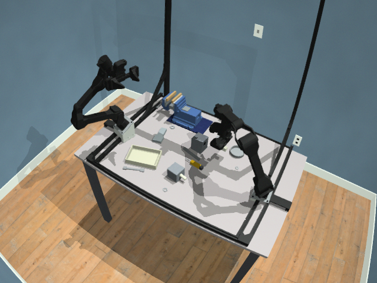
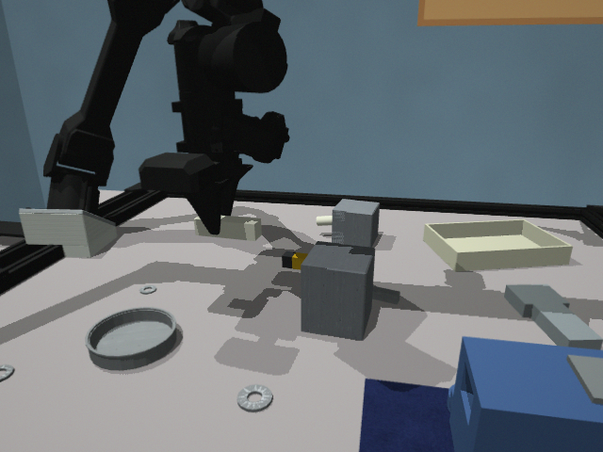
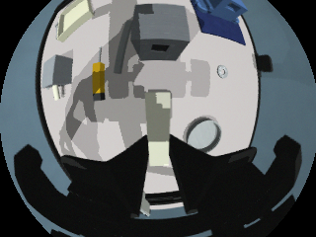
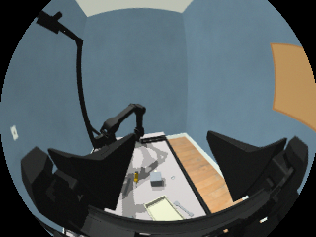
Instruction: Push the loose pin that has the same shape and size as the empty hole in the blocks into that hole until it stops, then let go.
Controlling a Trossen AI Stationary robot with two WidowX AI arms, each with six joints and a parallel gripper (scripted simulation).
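Note:
Right now the grey bar is 15 cm to the right of my left hand, 12 cm below it and 5 cm ahead of it. Round my left hand: cream square pin 3 cm below, 1 cm to the right; round dish 12 cm below, 10 cm behind, 6 cm to the left; yellow screwdriver 12 cm below, 10 cm to the right, 10 cm ahead.

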